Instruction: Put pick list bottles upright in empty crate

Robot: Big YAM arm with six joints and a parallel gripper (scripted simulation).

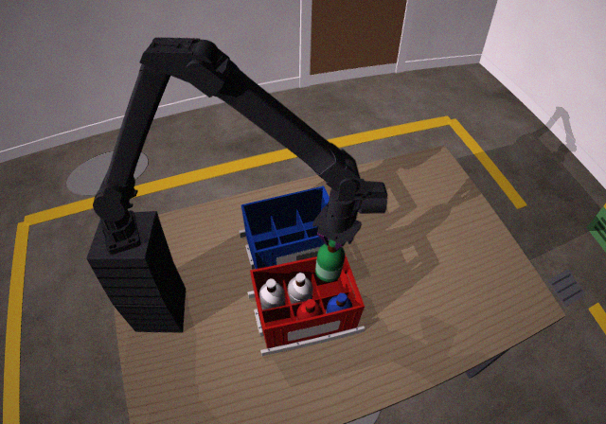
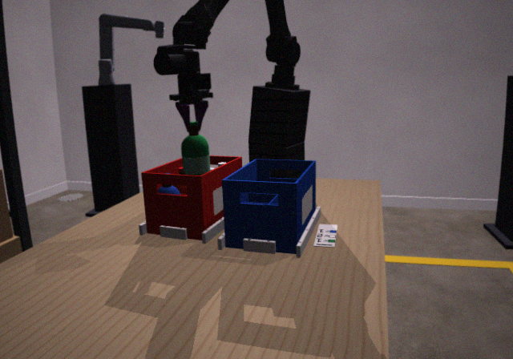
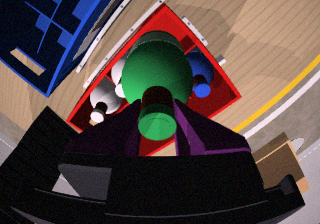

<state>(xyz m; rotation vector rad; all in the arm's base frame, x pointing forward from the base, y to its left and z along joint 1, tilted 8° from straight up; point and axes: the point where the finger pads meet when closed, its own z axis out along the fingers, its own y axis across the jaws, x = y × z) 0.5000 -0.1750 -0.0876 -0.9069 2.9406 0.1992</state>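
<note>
My gripper is now 6 cm above the green bottle. Also, from my hand: blue bottle: 1 cm behind, 9 cm to the right, 20 cm below; then red crate: 9 cm behind, 3 cm to the right, 21 cm below; then red bottle: 9 cm behind, 7 cm to the right, 20 cm below.
</note>
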